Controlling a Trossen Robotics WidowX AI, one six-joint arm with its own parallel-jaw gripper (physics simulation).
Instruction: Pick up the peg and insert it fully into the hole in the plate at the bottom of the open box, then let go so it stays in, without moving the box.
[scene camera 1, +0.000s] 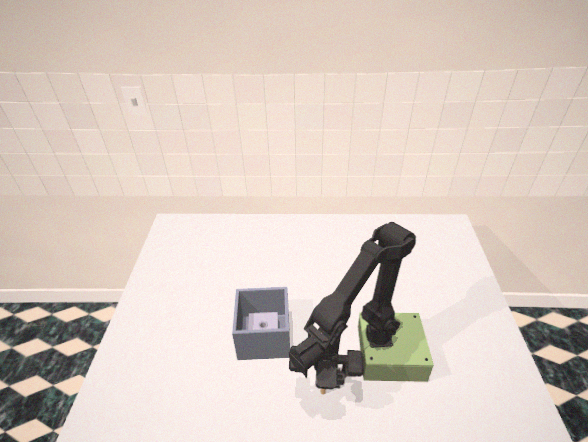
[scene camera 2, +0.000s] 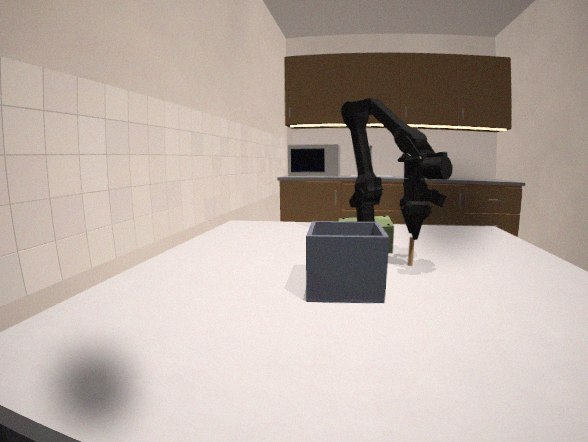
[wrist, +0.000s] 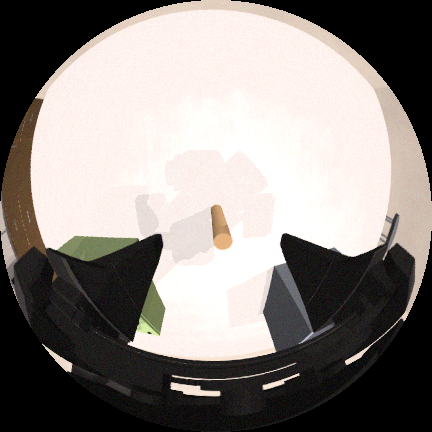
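Where they show: gripper, fingertip midpoint: (scene camera 2: 412, 236) (wrist: 223, 240); arm's base, origin of the base link: (scene camera 1: 379, 337).
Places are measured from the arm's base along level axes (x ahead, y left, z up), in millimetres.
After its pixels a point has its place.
The tan wooden peg (scene camera 1: 323, 391) {x 174, y 114, z -66 mm} (scene camera 2: 411, 252) {x 181, y 107, z -43 mm} (wrist: 220, 228) {x 174, y 114, z -10 mm} stands upright on the table. Most of it is hidden by the gripper in scene camera 1. My gripper (scene camera 2: 414, 237) {x 174, y 110, z 0 mm} (wrist: 223, 240) {x 174, y 110, z 0 mm} points down and is open, with its fingertips at about the height of the peg's top. In the wrist view the peg's top shows midway between the wide-spread fingertips. The open grey-blue box (scene camera 1: 262, 345) {x 339, y -6, z -10 mm} (scene camera 2: 346, 269) {x 418, y -89, z -10 mm} (wrist: 287, 310) {x 259, y -35, z -3 mm} stands upright on the table, apart from the peg. The pale plate (scene camera 1: 272, 318) {x 308, y -107, z -24 mm} with its round hole lies at the bottom of the box.
The green base block (scene camera 1: 400, 372) {x -42, y 91, z -34 mm} (scene camera 2: 389, 239) {x 54, y 69, z -37 mm} (wrist: 158, 310) {x 41, y -65, z -53 mm} carries the arm. In scene camera 1 it stands right of the gripper, and the box stands left of it. The box walls rise well above the plate. A tiled wall (scene camera 1: 280, 135) runs behind the white table (scene camera 1: 200, 250) {x 579, y -486, z -82 mm}.
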